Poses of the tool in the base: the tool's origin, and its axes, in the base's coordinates. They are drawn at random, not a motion.
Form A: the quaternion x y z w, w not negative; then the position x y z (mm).
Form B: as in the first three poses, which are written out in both.
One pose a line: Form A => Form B
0.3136 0.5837 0.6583 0.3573 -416 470 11 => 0.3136 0.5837 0.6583 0.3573 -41.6 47.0 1.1
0.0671 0.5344 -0.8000 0.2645 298 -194 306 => 0.0671 0.5344 -0.8000 0.2645 29.8 -19.4 30.6
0.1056 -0.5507 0.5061 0.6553 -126 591 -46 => 0.1056 -0.5507 0.5061 0.6553 -12.6 59.1 -4.6
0.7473 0.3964 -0.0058 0.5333 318 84 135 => 0.7473 0.3964 -0.0058 0.5333 31.8 8.4 13.5
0.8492 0.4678 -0.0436 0.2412 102 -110 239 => 0.8492 0.4678 -0.0436 0.2412 10.2 -11.0 23.9
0.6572 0.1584 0.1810 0.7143 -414 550 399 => 0.6572 0.1584 0.1810 0.7143 -41.4 55.0 39.9
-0.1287 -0.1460 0.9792 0.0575 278 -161 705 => -0.1287 -0.1460 0.9792 0.0575 27.8 -16.1 70.5
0.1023 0.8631 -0.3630 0.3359 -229 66 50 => 0.1023 0.8631 -0.3630 0.3359 -22.9 6.6 5.0
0.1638 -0.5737 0.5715 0.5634 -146 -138 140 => 0.1638 -0.5737 0.5715 0.5634 -14.6 -13.8 14.0
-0.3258 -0.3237 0.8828 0.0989 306 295 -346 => -0.3258 -0.3237 0.8828 0.0989 30.6 29.5 -34.6
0.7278 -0.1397 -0.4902 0.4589 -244 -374 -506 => 0.7278 -0.1397 -0.4902 0.4589 -24.4 -37.4 -50.6
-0.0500 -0.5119 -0.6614 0.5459 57 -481 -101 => -0.0500 -0.5119 -0.6614 0.5459 5.7 -48.1 -10.1
